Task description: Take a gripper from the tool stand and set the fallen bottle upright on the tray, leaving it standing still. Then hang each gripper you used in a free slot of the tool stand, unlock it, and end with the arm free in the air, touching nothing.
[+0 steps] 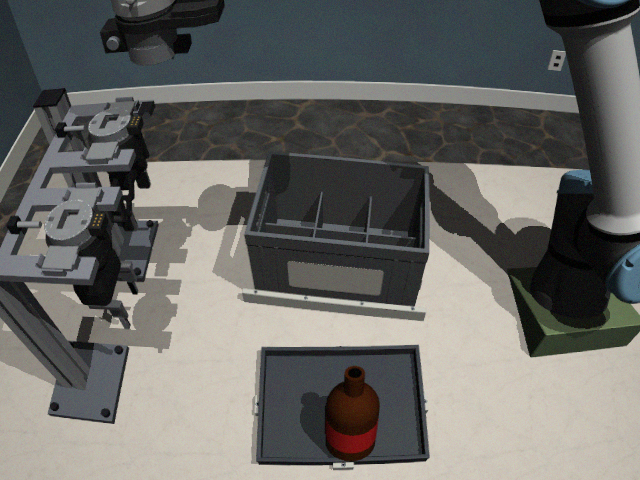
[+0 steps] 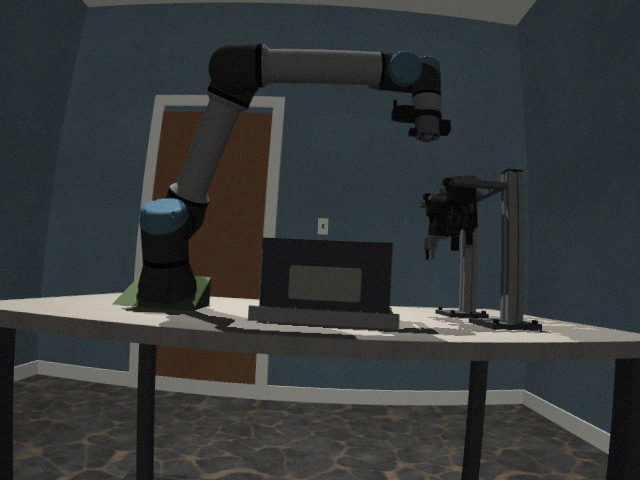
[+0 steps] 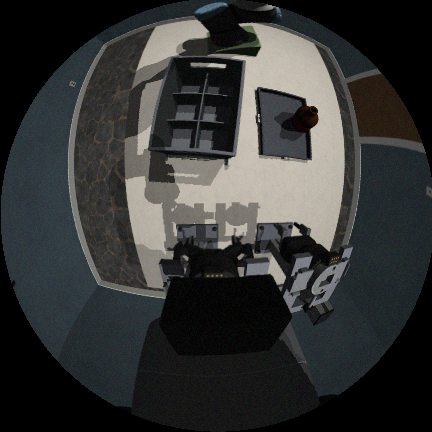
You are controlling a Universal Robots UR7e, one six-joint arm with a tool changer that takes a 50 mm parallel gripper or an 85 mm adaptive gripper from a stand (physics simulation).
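Frame: origin at the arm's base, x up, y ahead, z left, level; metres.
Seen in the pictures: hand at its tool point: (image 2: pixel 427 136); arm's base at its link origin: (image 1: pixel 569 293) (image 2: pixel 167 290) (image 3: pixel 229 37).
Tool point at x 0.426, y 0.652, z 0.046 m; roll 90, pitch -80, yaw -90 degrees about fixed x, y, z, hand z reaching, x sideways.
Offsets run from my tool point to a thing's top centre. "spot": to the spot under its first point.
The brown bottle with a red label {dx -0.298, dy -0.296, dz +0.241 m} (image 1: pixel 352 413) (image 3: pixel 305 119) stands upright on the tray {spot: dx -0.460, dy -0.186, dz +0.163 m} (image 1: pixel 289 372) (image 3: pixel 275 130), near its front edge. The tool stand (image 1: pixel 46 335) (image 2: pixel 511 248) holds both grippers. The adaptive gripper (image 1: pixel 135 204) (image 2: pixel 461 240) (image 3: pixel 212 245) hangs in the far slot with its fingers spread and empty. The parallel gripper (image 1: pixel 130 308) (image 2: pixel 430 248) hangs in the near slot, with nothing between its fingers. The arm's bare tool flange (image 1: pixel 150 49) (image 2: pixel 427 136) is in the air above the stand, apart from it, with no gripper attached.
A dark divided crate {dx -0.290, dy -0.228, dz -0.068 m} (image 1: pixel 338 245) (image 2: pixel 325 253) (image 3: pixel 240 110) stands behind the tray, with a pale rail (image 1: pixel 333 304) (image 2: pixel 323 316) along its front. The arm's green base (image 1: pixel 584 338) (image 2: pixel 203 289) (image 3: pixel 250 42) is at the opposite end of the table from the stand.
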